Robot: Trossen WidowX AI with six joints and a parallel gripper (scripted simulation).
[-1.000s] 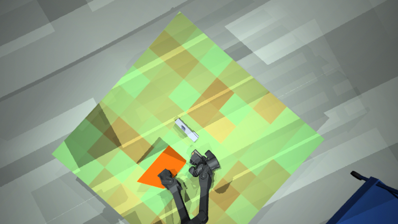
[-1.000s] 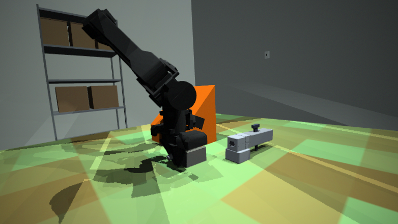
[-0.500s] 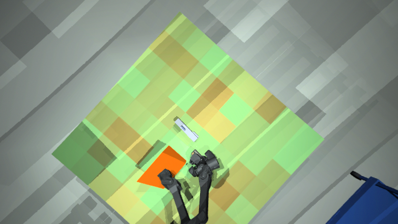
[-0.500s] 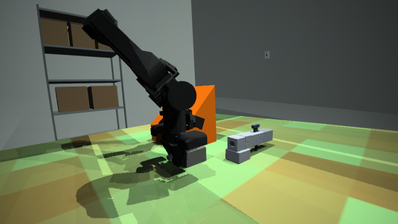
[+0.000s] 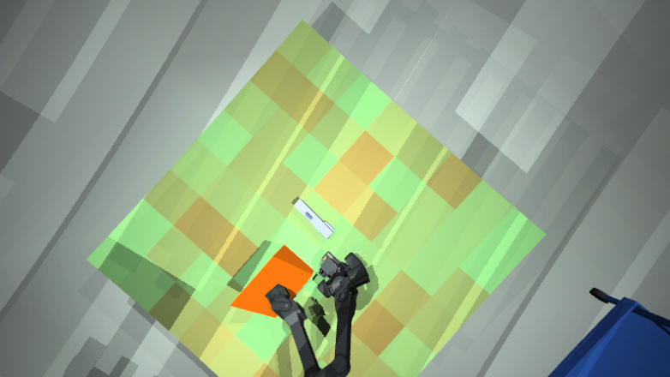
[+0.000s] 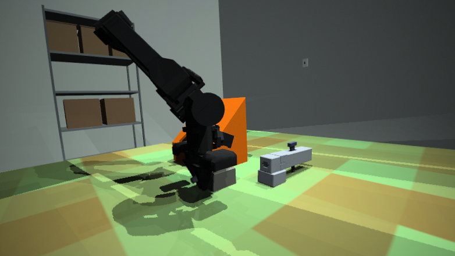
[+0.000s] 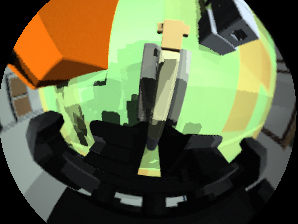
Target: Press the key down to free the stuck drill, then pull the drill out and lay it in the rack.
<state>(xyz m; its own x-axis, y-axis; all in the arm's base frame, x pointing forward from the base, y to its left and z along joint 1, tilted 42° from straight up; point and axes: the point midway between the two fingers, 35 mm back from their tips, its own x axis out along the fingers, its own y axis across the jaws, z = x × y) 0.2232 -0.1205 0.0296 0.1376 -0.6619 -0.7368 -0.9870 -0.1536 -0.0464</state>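
My gripper tip is now 30 mm to the right of the drill and 40 mm below it. Also, from my gripper tip: dark rack (50 mm to the left, 10 mm above); dark key (50 mm ahead, 250 mm to the left, 50 mm above).
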